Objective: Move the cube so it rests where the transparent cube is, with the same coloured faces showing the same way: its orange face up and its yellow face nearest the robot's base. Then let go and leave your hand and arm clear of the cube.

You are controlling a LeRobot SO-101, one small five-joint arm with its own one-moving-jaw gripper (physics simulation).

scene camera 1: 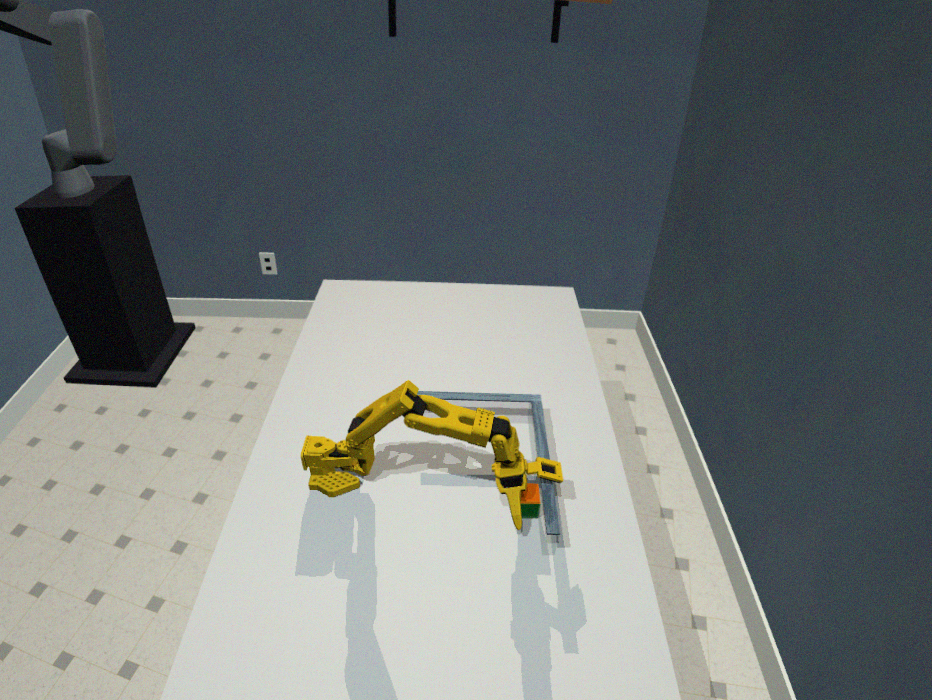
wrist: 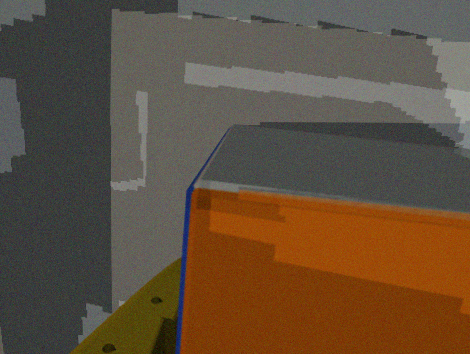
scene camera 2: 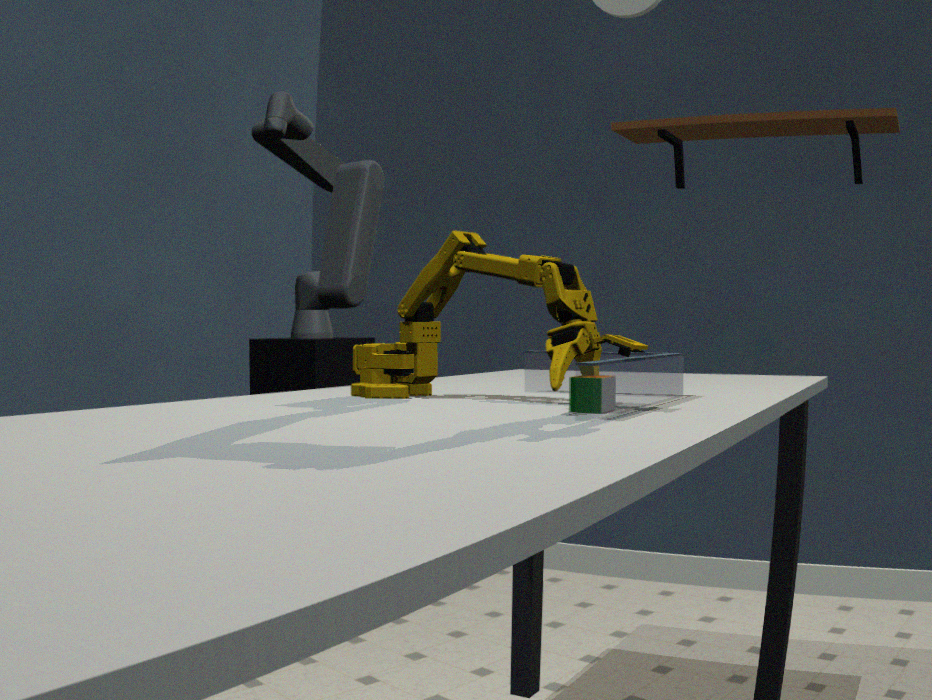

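Seen in the pictures: hand, tool point: (scene camera 1: pixel 519 495); arm's base, link origin: (scene camera 1: pixel 347 473) (scene camera 2: pixel 403 396).
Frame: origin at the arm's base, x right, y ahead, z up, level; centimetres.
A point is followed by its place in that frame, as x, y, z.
The cube (scene camera 1: pixel 530 507) (scene camera 2: pixel 587 394) (wrist: pixel 320 270) rests on the table with its orange face up. Its green face shows toward both scene cameras, a pale grey face shows on the right in scene camera 2, and a thin blue edge shows in the wrist view. Its side nearest the base is hidden. The transparent cube cannot be told apart from the cube or its surroundings. My gripper (scene camera 1: pixel 525 506) @[4.1, 30.3, 0.5] (scene camera 2: pixel 574 381) is open. One pointed jaw stands beside the cube on its base side, with its tip above the table; the other is partly hidden behind the cube.
A low see-through wall with blue-grey rims (scene camera 1: pixel 542 440) @[-3.9, 34.4, 6.0] (scene camera 2: pixel 659 375) @[-5.7, 35.3, 3.5] runs behind the cube and close along its far side from the base. The white table (scene camera 1: pixel 421 602) @[24.3, 14.8, 0.0] (scene camera 2: pixel 301 542) @[68.3, 43.8, 0.0] carries the arm. A grey robot arm (scene camera 1: pixel 86 90) (scene camera 2: pixel 350 233) stands on a black pedestal off the table.
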